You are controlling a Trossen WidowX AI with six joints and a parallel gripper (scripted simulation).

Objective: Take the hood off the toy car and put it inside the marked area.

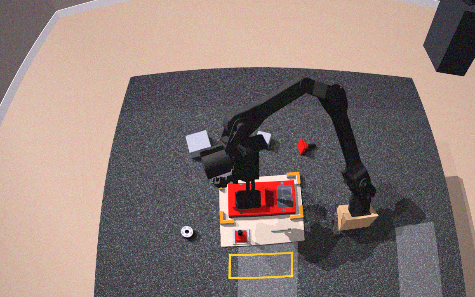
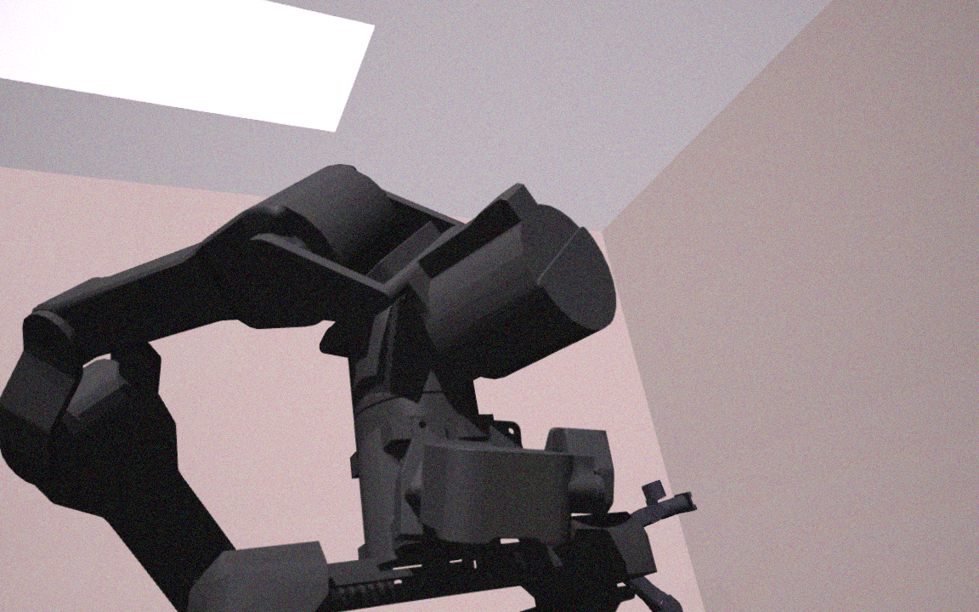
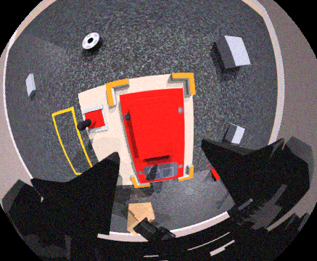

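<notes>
The red hood lies 6 cm below my gripper tip. Also, from my gripper tip: white wheel 18 cm ahead, 11 cm to the left, 10 cm below.
</notes>
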